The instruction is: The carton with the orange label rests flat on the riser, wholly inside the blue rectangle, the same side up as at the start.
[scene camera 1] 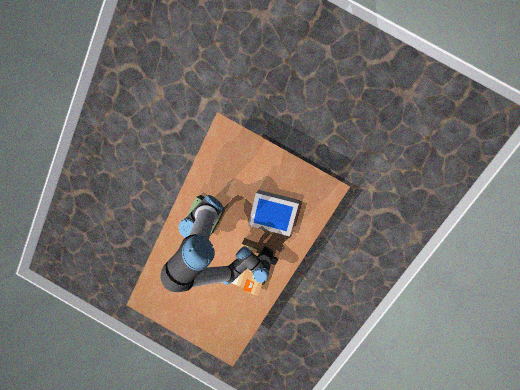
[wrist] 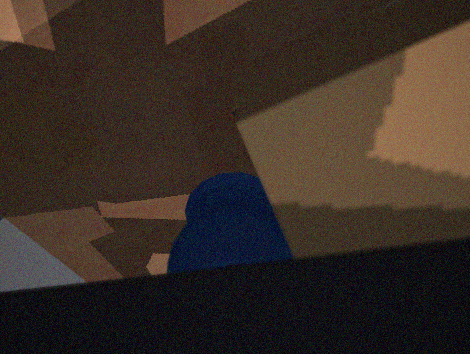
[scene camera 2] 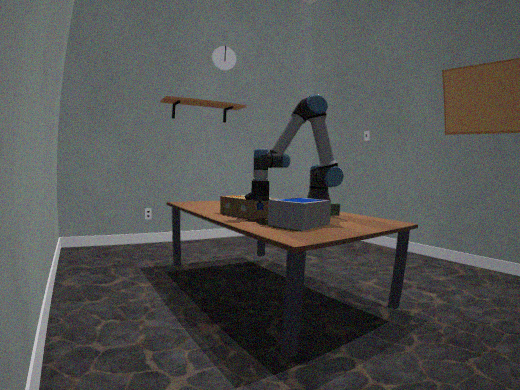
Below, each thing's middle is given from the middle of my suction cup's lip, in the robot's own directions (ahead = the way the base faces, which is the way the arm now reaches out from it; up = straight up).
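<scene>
Relative to the grey riser [wrist: 34, 267], my suction cup is 10 cm past it and 23 cm to the right of it.
</scene>
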